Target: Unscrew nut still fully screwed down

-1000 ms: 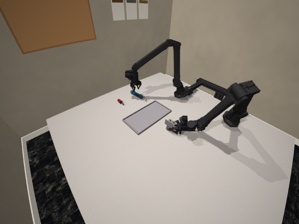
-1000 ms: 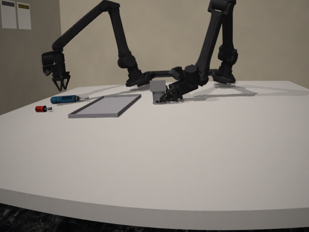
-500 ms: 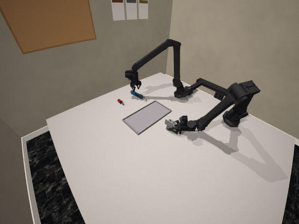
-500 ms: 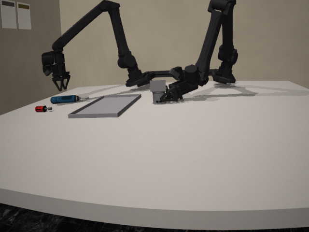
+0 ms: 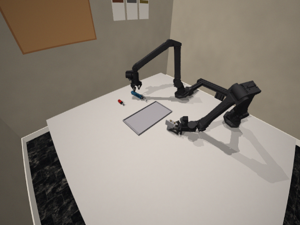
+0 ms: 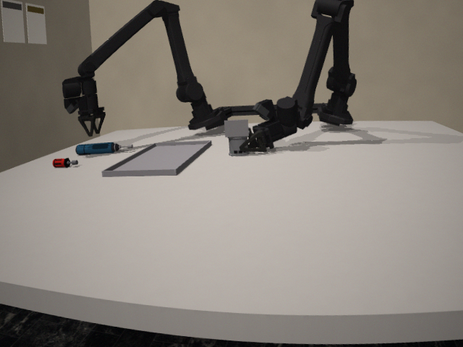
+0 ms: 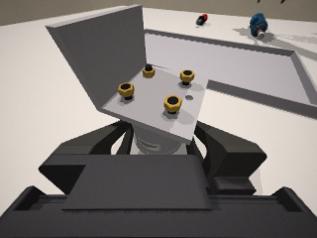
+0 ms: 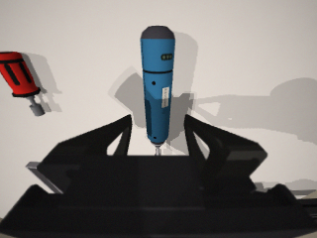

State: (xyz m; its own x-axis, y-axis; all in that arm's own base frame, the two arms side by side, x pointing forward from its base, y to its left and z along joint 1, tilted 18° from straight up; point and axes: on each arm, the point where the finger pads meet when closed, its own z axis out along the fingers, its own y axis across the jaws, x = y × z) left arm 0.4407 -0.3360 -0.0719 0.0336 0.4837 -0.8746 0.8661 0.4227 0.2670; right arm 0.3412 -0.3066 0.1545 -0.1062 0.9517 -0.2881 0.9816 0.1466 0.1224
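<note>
The joint module lies 1 cm above my left hand. Also, from my left hand: short red-handled tool: 57 cm to the right, 9 cm ahead, 1 cm below; then l-shaped bracket: 5 cm above; then grey tray: 24 cm to the right, 3 cm ahead, 2 cm below.
</note>
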